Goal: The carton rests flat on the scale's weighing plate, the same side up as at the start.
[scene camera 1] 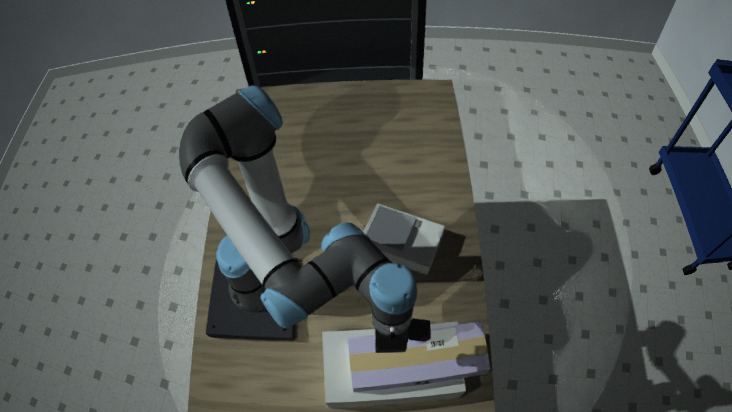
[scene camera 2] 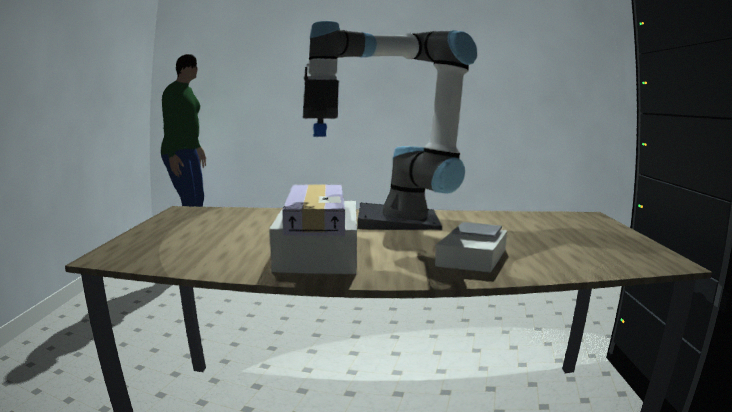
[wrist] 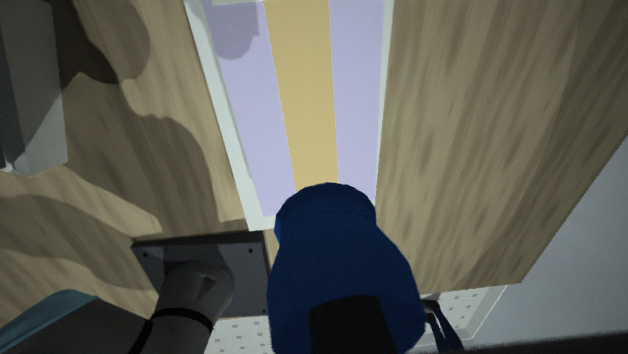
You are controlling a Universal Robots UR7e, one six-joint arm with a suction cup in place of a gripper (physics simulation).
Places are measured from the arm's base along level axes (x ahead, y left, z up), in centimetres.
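Pixels of known places: hand, tool point: (scene camera 2: pixel 319 136) (wrist: pixel 326 228); arm's base, link origin: (scene camera 1: pixel 253 289) (scene camera 2: pixel 405 214) (wrist: pixel 202 284).
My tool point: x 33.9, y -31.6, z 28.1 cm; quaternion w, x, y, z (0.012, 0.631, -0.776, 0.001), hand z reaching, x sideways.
Note:
For each thing: its top centre in the pictures, then the offset to it from my tool point. Level surfaces: height alone.
- lilac carton, top centre: (wrist: pixel 299 31) (scene camera 2: pixel 315 195) (scene camera 1: pixel 419 355) dx +7.3, dy -1.6, dz -14.1 cm
- long white block, top centre: (wrist: pixel 302 105) (scene camera 1: pixel 393 363) (scene camera 2: pixel 317 213) dx +1.0, dy -0.7, dz -19.9 cm
- white scale, top centre: (scene camera 2: pixel 475 231) (scene camera 1: pixel 402 231) dx +12.8, dy +38.5, dz -23.2 cm
- wooden table, surface height: dz -30.4 cm
The lilac carton (scene camera 1: pixel 420 360) (scene camera 2: pixel 314 217) (wrist: pixel 312 95) with a tan stripe and a white label lies on a long white block (scene camera 1: pixel 338 378) (scene camera 2: pixel 313 253) (wrist: pixel 215 95), its end arrows pointing up. One end overhangs the block at the table's edge. My suction cup (scene camera 2: pixel 319 130) (wrist: pixel 326 197) hangs well above the carton, with a clear gap and nothing attached; the cup itself is hidden in scene camera 1. The white scale (scene camera 1: pixel 432 243) (scene camera 2: pixel 463 255) (wrist: pixel 47 125) stands apart from the block, and its grey weighing plate (scene camera 1: pixel 390 225) (scene camera 2: pixel 479 231) bears no carton.
The arm's dark base plate (scene camera 1: pixel 251 327) (scene camera 2: pixel 371 217) (wrist: pixel 250 280) is on the wooden table (scene camera 1: pixel 425 127) (scene camera 2: pixel 204 245). A person (scene camera 2: pixel 181 117) stands behind the table. A black rack cabinet (scene camera 1: pixel 327 46) (scene camera 2: pixel 676 153) stands at one end, and a blue cart (scene camera 1: pixel 699 189) is off to the side.

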